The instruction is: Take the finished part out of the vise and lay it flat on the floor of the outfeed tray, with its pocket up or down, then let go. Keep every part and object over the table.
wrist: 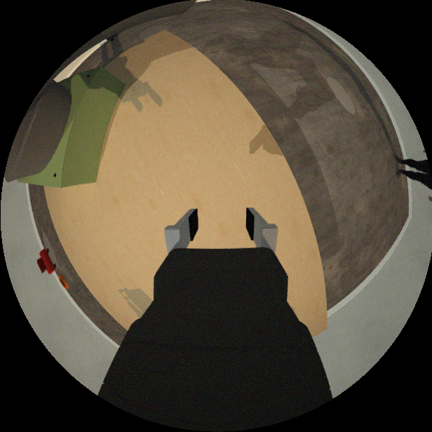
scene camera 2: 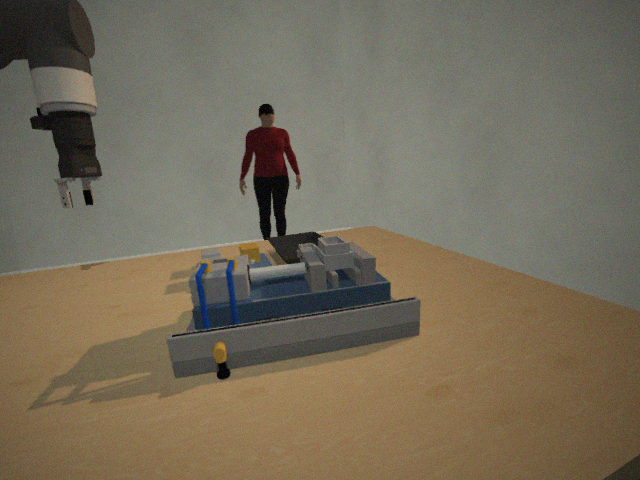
Scene:
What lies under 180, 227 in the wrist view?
The gripper.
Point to a vise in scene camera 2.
At 248, 311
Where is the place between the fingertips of the gripper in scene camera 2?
At 79, 206

